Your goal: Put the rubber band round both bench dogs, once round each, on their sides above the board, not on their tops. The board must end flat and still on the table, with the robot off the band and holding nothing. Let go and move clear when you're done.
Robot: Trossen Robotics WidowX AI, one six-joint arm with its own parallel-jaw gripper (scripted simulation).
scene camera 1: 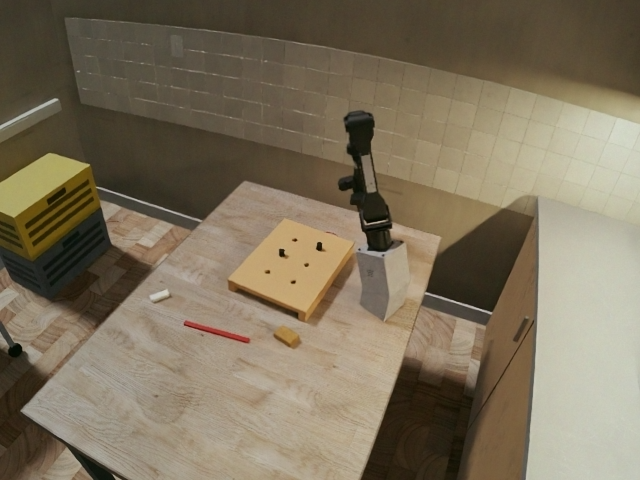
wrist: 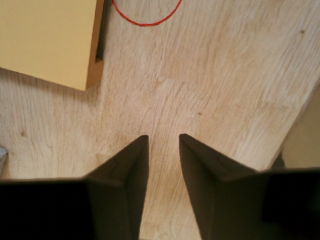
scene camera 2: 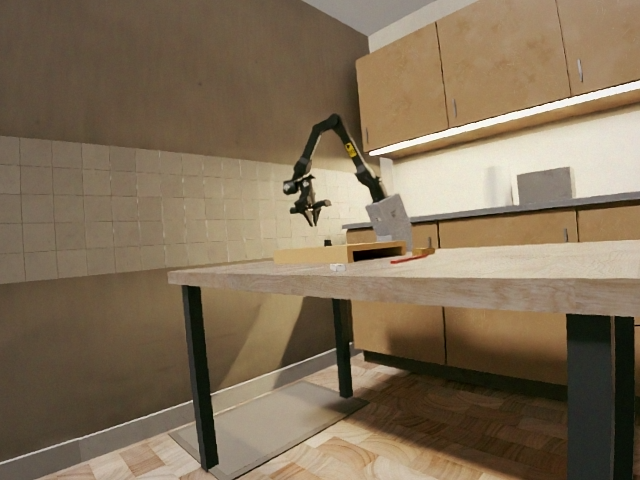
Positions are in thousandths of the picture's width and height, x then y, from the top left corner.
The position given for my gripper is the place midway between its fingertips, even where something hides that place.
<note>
I see my gripper (scene camera 2: 490, 472) and a tan board (scene camera 1: 462, 553).
The tan board is seen too in scene camera 2 (scene camera 2: 538, 528). My gripper shows as well in the wrist view (wrist: 511, 594).
</note>
